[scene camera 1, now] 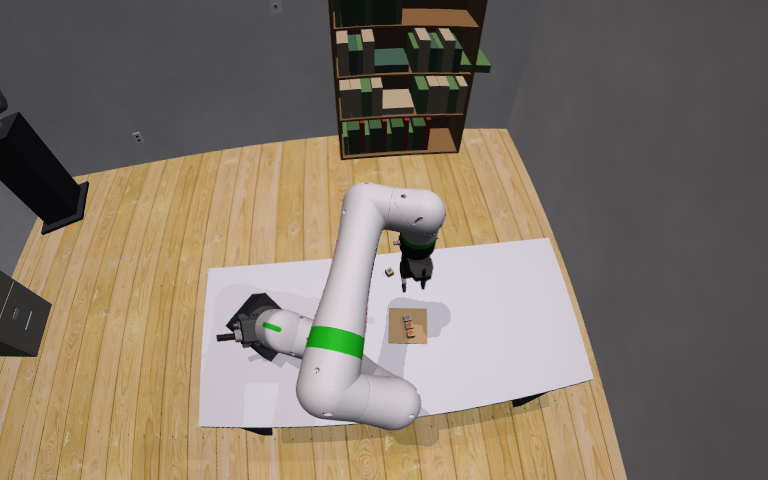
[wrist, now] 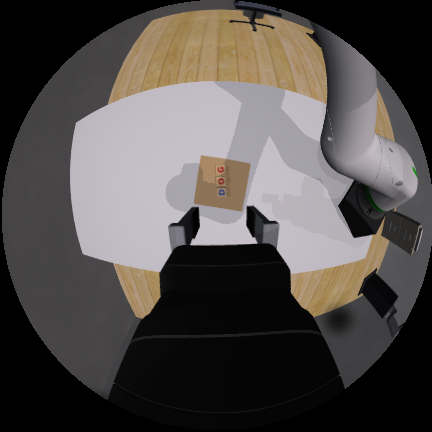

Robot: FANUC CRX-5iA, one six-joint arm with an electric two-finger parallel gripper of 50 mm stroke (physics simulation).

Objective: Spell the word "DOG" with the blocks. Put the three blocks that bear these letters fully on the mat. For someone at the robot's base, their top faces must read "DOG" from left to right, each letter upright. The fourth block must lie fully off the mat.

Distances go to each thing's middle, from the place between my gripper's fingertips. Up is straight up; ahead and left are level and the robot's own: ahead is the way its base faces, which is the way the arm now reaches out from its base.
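Measured from the brown mat (scene camera 1: 397,332), my hand is 20 mm to the left of it and 280 mm above it.
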